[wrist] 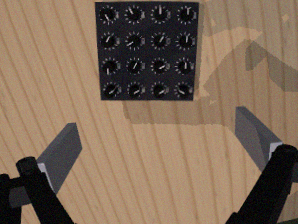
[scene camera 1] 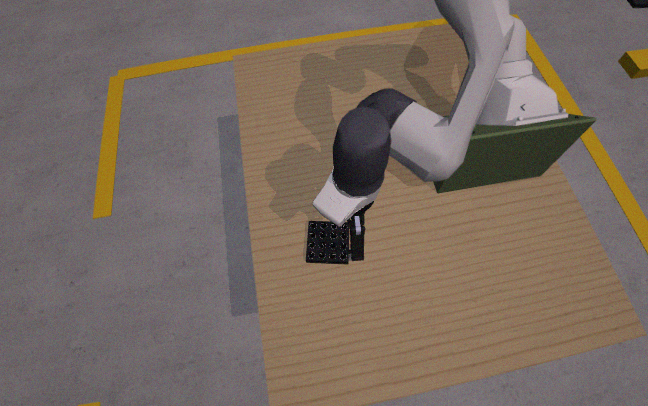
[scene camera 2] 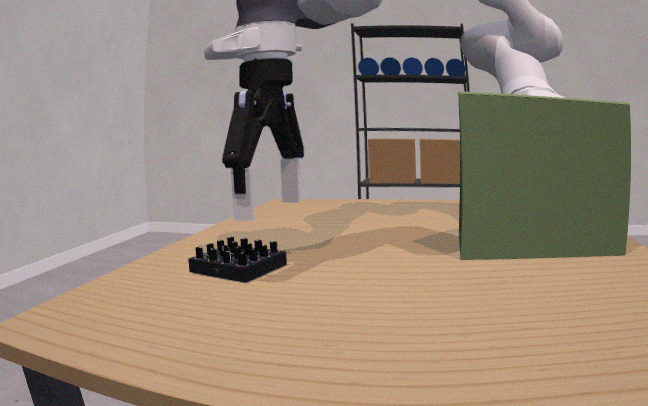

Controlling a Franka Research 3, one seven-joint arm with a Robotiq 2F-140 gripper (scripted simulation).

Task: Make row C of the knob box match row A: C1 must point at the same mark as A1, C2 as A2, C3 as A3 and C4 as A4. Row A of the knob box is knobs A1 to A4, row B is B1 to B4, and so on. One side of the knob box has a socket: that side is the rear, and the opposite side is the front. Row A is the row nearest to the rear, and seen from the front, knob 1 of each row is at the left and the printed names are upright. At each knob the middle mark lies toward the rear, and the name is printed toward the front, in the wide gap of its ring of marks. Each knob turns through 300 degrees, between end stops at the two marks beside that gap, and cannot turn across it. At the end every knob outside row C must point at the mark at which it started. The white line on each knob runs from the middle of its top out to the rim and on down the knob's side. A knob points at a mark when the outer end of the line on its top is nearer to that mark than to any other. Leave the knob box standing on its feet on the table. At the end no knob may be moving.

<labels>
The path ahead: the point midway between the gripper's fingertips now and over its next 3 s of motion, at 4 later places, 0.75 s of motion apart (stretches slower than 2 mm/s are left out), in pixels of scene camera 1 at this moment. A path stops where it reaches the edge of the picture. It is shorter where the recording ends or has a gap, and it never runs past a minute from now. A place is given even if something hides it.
My gripper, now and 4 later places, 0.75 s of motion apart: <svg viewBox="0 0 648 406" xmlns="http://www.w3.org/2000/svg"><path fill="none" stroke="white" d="M351 228L348 228L332 226L333 227L334 231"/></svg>
</labels>
